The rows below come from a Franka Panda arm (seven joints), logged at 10 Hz.
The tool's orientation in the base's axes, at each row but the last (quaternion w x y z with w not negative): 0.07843 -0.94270 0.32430 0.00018; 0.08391 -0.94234 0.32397 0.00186; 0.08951 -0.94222 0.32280 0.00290; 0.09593 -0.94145 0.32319 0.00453; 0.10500 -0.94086 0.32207 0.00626
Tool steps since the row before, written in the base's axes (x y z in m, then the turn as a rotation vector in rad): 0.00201 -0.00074 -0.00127 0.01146 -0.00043 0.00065; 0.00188 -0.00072 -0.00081 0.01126 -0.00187 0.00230; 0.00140 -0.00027 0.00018 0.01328 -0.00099 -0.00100; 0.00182 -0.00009 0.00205 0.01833 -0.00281 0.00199; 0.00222 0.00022 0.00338 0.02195 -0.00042 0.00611
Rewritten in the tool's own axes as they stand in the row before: 0.00210 -0.00047 0.00125 0.00928 -0.00677 -0.00013; 0.00197 -0.00046 0.00078 0.00990 -0.00579 -0.00199; 0.00126 -0.00067 -0.00015 0.01118 -0.00715 0.00151; 0.00135 -0.00140 -0.00193 0.01607 -0.00935 -0.00149; 0.00136 -0.00217 -0.00314 0.01716 -0.01419 -0.00483
